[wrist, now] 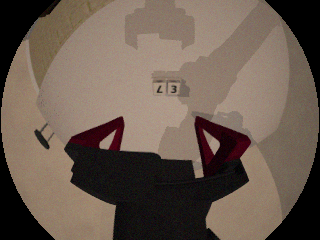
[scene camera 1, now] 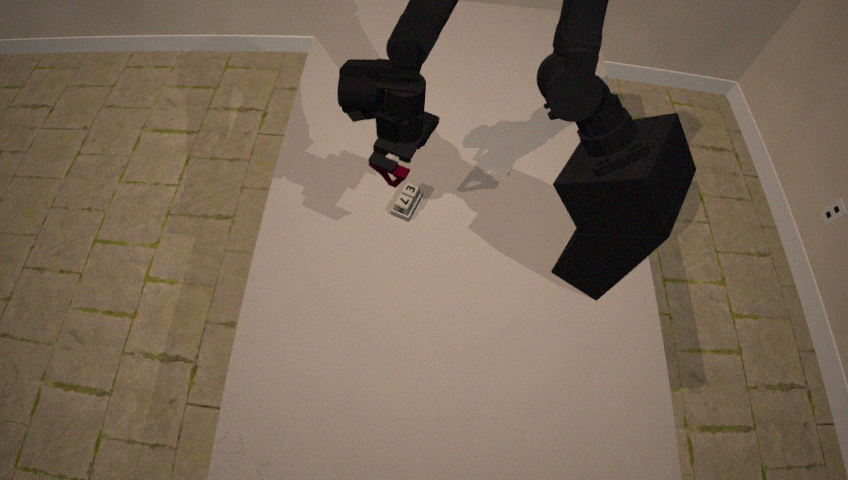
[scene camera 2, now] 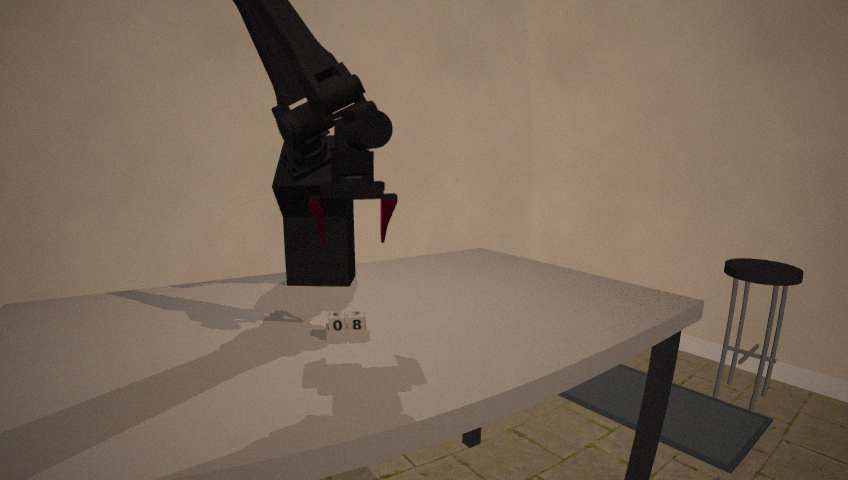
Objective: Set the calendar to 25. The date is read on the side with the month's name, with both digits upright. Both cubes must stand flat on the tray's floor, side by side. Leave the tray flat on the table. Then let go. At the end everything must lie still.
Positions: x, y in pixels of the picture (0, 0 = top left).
The gripper shows in the wrist view, in scene camera 1 and in scene camera 2 [353, 243]. One and the same spot on the gripper: [scene camera 1: 377, 160] is [wrist: 75, 159].
